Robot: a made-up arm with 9 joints. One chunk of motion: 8 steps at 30 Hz.
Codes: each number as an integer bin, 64 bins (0 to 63) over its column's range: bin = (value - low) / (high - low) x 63, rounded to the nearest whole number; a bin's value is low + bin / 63 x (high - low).
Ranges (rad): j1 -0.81..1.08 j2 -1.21..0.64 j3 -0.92..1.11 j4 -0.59..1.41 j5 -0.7..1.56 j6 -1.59..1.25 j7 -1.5..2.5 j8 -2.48..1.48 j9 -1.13..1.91
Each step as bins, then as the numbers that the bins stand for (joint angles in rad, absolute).
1 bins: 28 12 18 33 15 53 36 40 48
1 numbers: 0.0300 -0.8576 -0.3400 0.4576 -0.1619 0.7992 0.7857 0.0343 1.1862
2 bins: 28 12 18 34 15 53 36 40 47
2 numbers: 0.0300 -0.8576 -0.3400 0.4894 -0.1619 0.7992 0.7857 0.0343 1.1379
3 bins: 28 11 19 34 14 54 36 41 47
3 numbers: 0.0300 -0.8870 -0.3078 0.4894 -0.1978 0.8443 0.7857 0.0971 1.1379
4 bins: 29 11 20 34 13 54 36 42 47
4 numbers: 0.0600 -0.8870 -0.2756 0.4894 -0.2337 0.8443 0.7857 0.1600 1.1379
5 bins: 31 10 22 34 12 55 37 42 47
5 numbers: 0.1200 -0.9163 -0.2111 0.4894 -0.2695 0.8894 0.8492 0.1600 1.1379
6 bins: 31 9 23 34 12 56 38 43 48
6 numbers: 0.1200 -0.9457 -0.1789 0.4894 -0.2695 0.9344 0.9127 0.2229 1.1862
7 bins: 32 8 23 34 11 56 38 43 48
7 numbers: 0.1500 -0.9751 -0.1789 0.4894 -0.3054 0.9344 0.9127 0.2229 1.1862
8 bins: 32 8 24 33 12 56 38 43 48
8 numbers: 0.1500 -0.9751 -0.1467 0.4576 -0.2695 0.9344 0.9127 0.2229 1.1862
